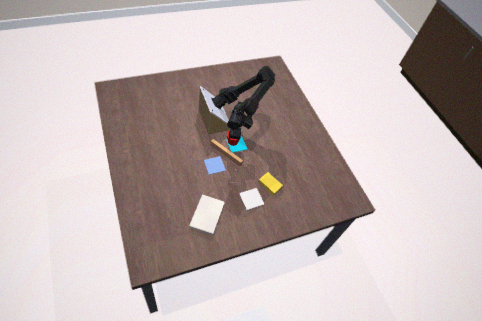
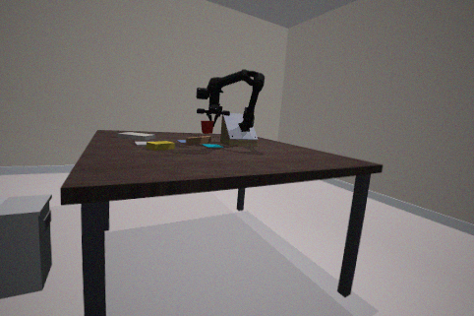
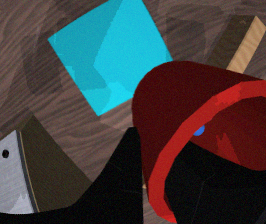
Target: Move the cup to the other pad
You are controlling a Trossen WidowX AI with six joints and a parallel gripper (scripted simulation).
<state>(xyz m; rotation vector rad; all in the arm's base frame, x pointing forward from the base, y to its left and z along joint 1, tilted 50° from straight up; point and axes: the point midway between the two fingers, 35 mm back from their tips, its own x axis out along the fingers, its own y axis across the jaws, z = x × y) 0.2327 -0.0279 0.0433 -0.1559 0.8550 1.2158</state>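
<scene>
Now: gripper tip 3 cm to the right of the cyan pad and 12 cm above it. Round my gripper tip: white pad: 36 cm ahead, 5 cm to the right, 10 cm below; wooden bar: 5 cm ahead, 6 cm to the right, 10 cm below; yellow block: 32 cm ahead, 8 cm to the left, 9 cm below.
</scene>
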